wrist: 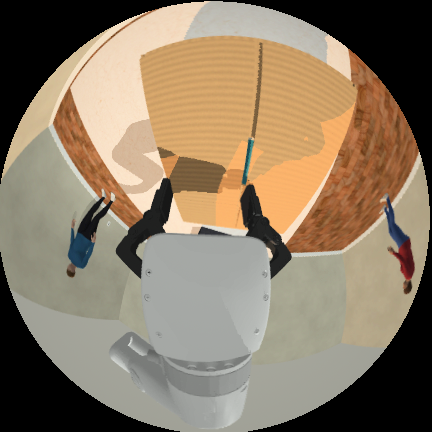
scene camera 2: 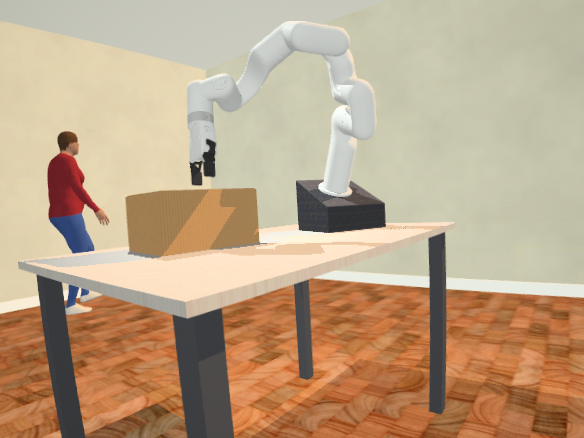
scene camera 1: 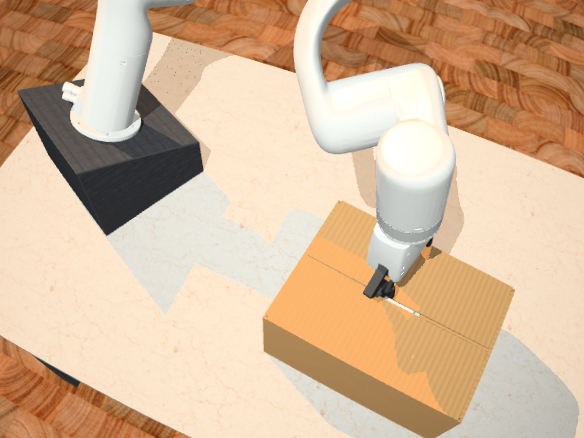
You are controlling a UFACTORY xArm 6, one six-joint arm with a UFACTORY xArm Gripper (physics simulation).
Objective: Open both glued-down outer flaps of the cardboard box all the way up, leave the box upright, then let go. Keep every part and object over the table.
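Where they show: gripper, fingertip midpoint: (wrist: pixel 207 187) (scene camera 2: pixel 203 181); arm's base, origin of the base link: (scene camera 2: pixel 334 190) (scene camera 1: pixel 105 120).
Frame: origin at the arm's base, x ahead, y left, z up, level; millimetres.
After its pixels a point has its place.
Observation:
The cardboard box (scene camera 1: pixel 350 382) @[x 506, y -305, z -60 mm] (scene camera 2: pixel 150 225) @[x 698, y -189, z -71 mm] stands upright on the table. Its two outer flaps lie flat and meet at a dark seam: the near flap (scene camera 1: pixel 340 325) @[x 470, y -252, z 12 mm], which is the right flap (wrist: pixel 300 115) @[x 600, y -264, z 12 mm] in the wrist view, and the far flap (scene camera 1: pixel 460 300) @[x 629, y -173, z 12 mm], the left flap (wrist: pixel 200 100) @[x 624, y -171, z 12 mm] there. A thin white and teal strip (scene camera 1: pixel 404 306) @[x 553, y -195, z -4 mm] (wrist: pixel 248 161) @[x 537, y -203, z -4 mm] lies along the seam. My gripper (scene camera 1: pixel 400 270) @[x 534, y -155, z 38 mm] (scene camera 2: pixel 203 180) @[x 534, y -155, z 38 mm] (wrist: pixel 207 187) @[x 534, y -155, z 38 mm] is open and empty, pointing down, a little above the box top. One fingertip is beside the strip's end; the other is over the far flap.
The light table (scene camera 1: pixel 240 165) @[x 221, y 71, z -144 mm] (scene camera 2: pixel 240 280) @[x 881, y 234, z -144 mm] carries the dark wedge-shaped robot base (scene camera 1: pixel 145 195) @[x 88, y -67, z -105 mm] (scene camera 2: pixel 355 217) @[x 65, y 101, z -100 mm], well apart from the box. The table's edge runs close to the box in scene camera 2. A person in red (scene camera 2: pixel 67 185) (wrist: pixel 406 255) and a person in blue (wrist: pixel 81 247) stand beyond the table.

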